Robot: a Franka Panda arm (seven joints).
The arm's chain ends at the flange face. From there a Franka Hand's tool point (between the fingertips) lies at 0.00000 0.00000 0.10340 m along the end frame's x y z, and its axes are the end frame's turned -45 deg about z.
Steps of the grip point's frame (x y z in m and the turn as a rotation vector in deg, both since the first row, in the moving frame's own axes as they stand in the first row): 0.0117 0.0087 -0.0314 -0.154 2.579 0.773; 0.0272 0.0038 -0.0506 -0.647 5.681 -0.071; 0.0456 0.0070 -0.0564 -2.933 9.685 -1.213; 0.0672 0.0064 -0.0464 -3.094 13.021 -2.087; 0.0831 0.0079 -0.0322 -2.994 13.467 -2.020; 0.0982 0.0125 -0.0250 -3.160 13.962 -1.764; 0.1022 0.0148 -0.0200 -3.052 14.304 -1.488; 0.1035 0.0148 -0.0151 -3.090 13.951 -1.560
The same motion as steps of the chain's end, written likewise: 0.0109 0.0009 -0.0313 1.715 1.933 0.773; 0.0139 -0.0101 -0.0501 3.560 4.475 -0.071; 0.0213 -0.0186 -0.0548 4.774 8.922 -1.213; 0.0319 -0.0301 -0.0436 7.019 11.395 -2.087; 0.0438 -0.0396 -0.0292 7.406 11.640 -2.020; 0.0569 -0.0466 -0.0218 7.638 12.107 -1.764; 0.0610 -0.0473 -0.0166 7.956 12.273 -1.488; 0.0623 -0.0487 -0.0119 7.680 12.050 -1.560
